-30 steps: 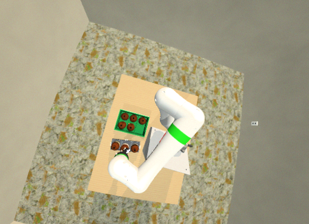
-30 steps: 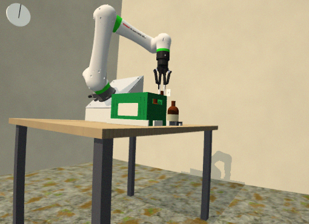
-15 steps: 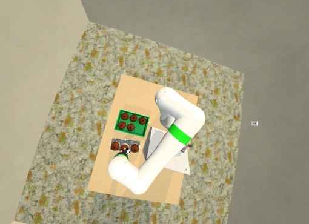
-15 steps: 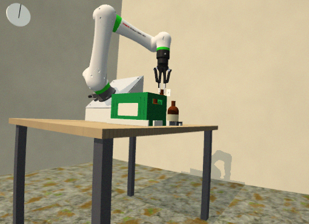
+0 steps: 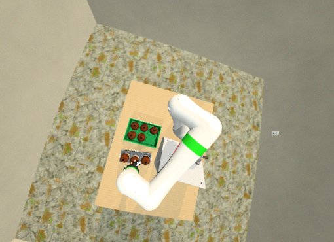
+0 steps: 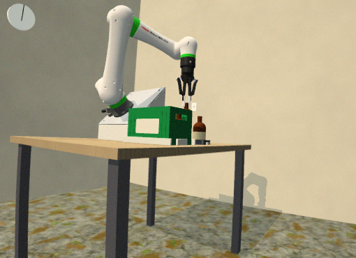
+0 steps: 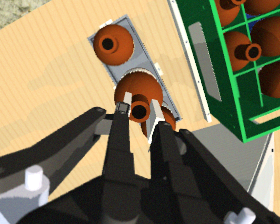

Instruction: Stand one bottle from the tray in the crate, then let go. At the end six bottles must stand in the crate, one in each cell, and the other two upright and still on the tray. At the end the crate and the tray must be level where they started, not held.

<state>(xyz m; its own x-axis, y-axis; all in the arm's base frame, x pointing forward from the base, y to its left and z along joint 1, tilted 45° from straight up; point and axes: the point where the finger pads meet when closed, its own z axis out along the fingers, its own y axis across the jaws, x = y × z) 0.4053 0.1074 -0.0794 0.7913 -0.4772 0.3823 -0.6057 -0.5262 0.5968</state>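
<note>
My gripper is now 90 mm above the brown bottle. From my hand the other things lie so: grey tray 240 mm below; then green crate 230 mm to the right, 170 mm below.
</note>
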